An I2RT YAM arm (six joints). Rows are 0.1 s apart.
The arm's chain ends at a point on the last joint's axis. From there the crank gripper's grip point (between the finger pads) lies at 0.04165 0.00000 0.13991 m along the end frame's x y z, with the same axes.
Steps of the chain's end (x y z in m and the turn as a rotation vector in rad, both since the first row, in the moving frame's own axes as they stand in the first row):
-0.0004, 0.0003, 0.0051, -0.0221, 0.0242, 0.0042
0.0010, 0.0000, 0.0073, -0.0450, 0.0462, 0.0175
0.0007, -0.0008, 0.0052, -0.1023, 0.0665, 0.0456
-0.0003, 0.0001, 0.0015, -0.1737, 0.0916, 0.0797
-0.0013, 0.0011, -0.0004, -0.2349, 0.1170, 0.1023
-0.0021, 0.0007, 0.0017, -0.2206, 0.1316, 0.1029
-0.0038, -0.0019, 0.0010, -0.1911, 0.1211, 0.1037
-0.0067, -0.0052, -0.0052, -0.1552, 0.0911, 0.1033
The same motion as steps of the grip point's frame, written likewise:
0.0030, 0.0036, 0.0040, -0.0221, 0.0242, 0.0042
0.0074, 0.0070, 0.0051, -0.0450, 0.0462, 0.0175
0.0095, 0.0154, 0.0013, -0.1023, 0.0665, 0.0456
0.0111, 0.0277, -0.0053, -0.1737, 0.0916, 0.0797
0.0127, 0.0380, -0.0105, -0.2349, 0.1170, 0.1023
0.0139, 0.0357, -0.0088, -0.2206, 0.1316, 0.1029
0.0111, 0.0292, -0.0080, -0.1911, 0.1211, 0.1037
0.0044, 0.0210, -0.0116, -0.1552, 0.0911, 0.1033

